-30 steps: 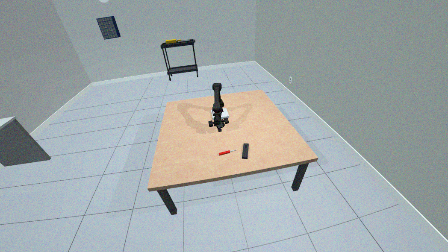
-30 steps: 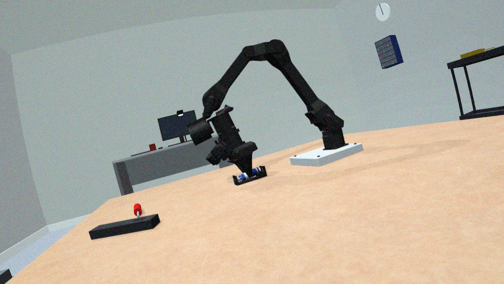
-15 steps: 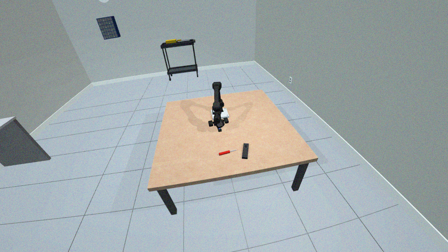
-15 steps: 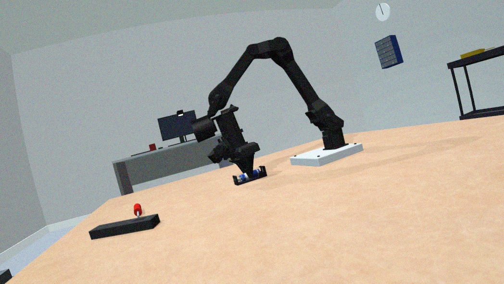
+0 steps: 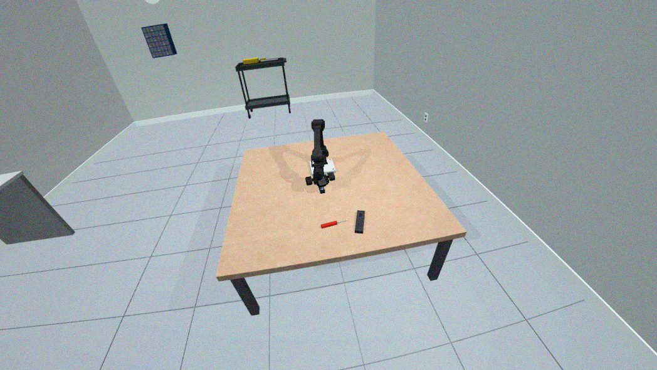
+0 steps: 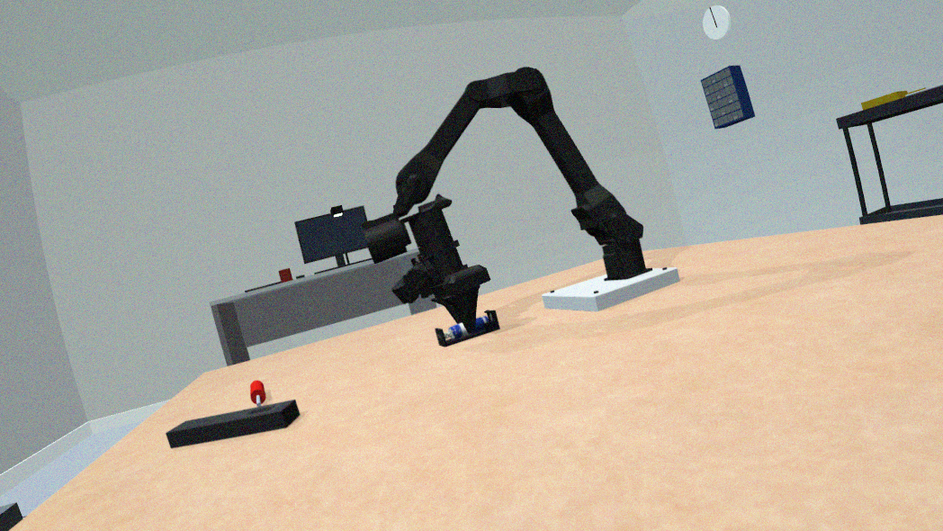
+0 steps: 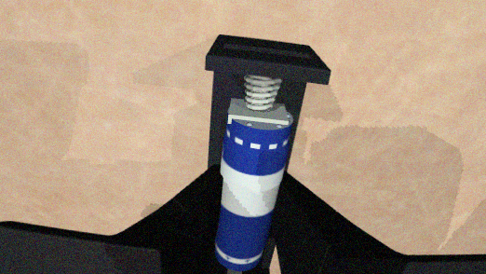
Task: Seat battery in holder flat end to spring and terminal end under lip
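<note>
The battery is 10 mm above my gripper tip. From my gripper tip the other things lie so: red-handled screwdriver (340 mm ahead).
</note>
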